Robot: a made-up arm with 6 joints. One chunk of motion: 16 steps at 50 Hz.
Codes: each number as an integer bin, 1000 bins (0 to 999) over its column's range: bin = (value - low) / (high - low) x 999, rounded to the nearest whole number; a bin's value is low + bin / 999 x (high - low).
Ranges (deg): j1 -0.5..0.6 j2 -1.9..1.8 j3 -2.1..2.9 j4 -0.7..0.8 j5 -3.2..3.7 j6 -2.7..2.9
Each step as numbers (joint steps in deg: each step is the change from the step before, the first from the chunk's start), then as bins.
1 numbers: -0.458 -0.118 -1.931 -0.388 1.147 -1.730
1 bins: 38 481 34 208 629 173
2 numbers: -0.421 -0.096 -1.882 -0.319 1.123 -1.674
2 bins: 72 487 44 254 626 183
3 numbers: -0.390 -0.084 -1.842 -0.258 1.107 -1.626
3 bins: 100 490 52 294 624 192
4 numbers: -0.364 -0.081 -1.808 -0.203 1.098 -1.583
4 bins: 124 491 58 331 622 199
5 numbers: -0.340 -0.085 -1.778 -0.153 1.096 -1.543
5 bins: 145 490 64 364 622 206
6 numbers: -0.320 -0.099 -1.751 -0.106 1.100 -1.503
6 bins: 163 486 70 396 623 214
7 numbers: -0.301 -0.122 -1.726 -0.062 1.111 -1.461
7 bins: 181 480 75 425 624 221
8 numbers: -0.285 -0.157 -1.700 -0.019 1.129 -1.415
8 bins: 195 471 80 454 627 229
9 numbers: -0.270 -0.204 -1.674 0.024 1.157 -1.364
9 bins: 209 458 85 482 631 238
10 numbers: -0.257 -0.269 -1.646 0.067 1.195 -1.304
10 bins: 221 440 91 511 636 249
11 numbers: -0.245 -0.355 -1.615 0.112 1.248 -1.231
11 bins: 232 417 97 541 644 262
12 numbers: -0.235 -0.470 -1.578 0.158 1.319 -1.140
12 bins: 241 386 104 571 654 278
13 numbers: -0.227 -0.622 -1.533 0.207 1.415 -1.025
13 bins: 248 345 113 604 668 299
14 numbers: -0.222 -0.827 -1.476 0.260 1.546 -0.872
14 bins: 252 290 125 639 687 326
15 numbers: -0.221 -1.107 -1.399 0.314 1.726 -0.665
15 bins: 253 214 140 675 713 363
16 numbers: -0.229 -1.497 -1.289 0.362 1.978 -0.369
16 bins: 246 109 162 707 750 416
